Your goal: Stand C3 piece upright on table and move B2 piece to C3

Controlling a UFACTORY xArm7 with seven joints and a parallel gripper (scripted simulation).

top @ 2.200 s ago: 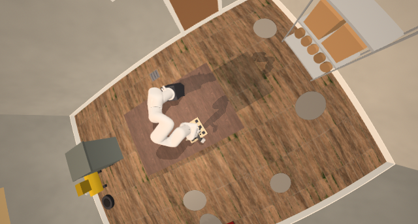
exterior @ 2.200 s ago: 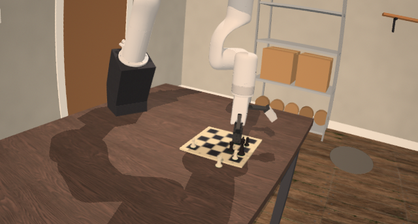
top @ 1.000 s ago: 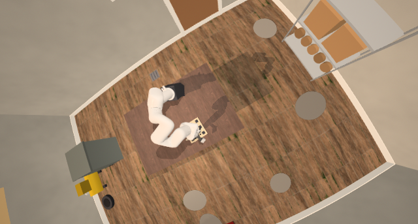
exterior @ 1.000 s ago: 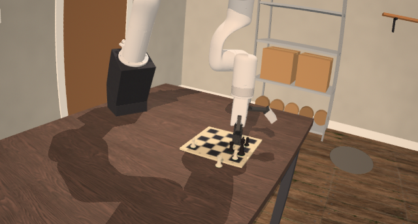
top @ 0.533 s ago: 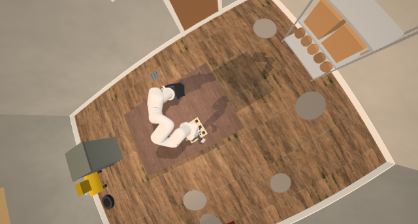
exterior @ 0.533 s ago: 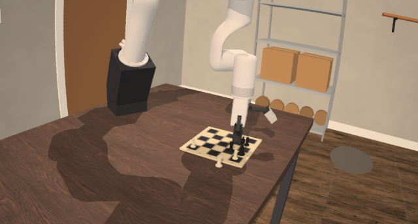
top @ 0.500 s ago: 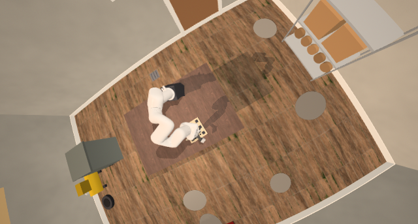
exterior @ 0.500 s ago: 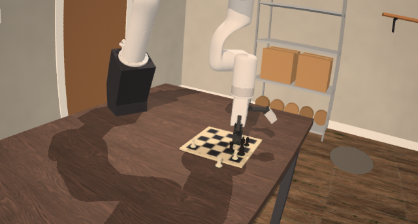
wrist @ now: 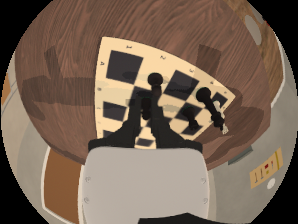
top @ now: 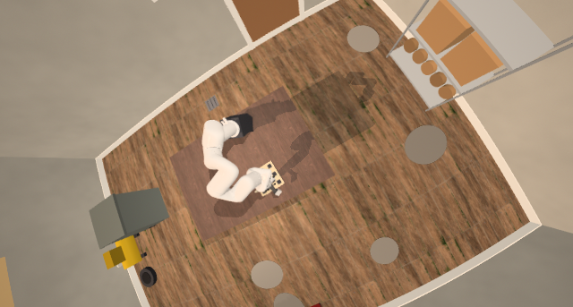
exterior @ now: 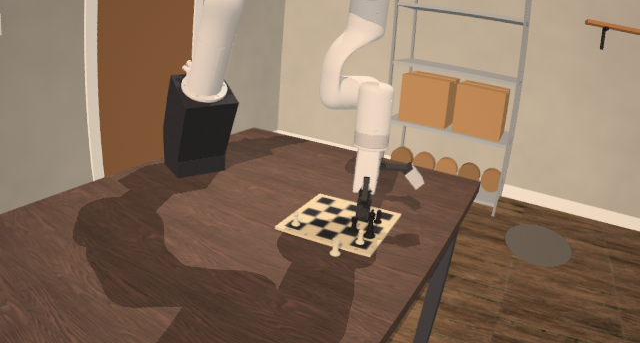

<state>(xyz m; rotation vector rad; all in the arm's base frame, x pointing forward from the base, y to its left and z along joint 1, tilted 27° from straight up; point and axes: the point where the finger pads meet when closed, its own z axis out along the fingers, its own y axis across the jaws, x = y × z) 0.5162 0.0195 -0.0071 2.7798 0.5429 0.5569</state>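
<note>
Right now the chessboard is 40 mm to the right of my hand, 30 mm below it and 30 mm behind it.
</note>
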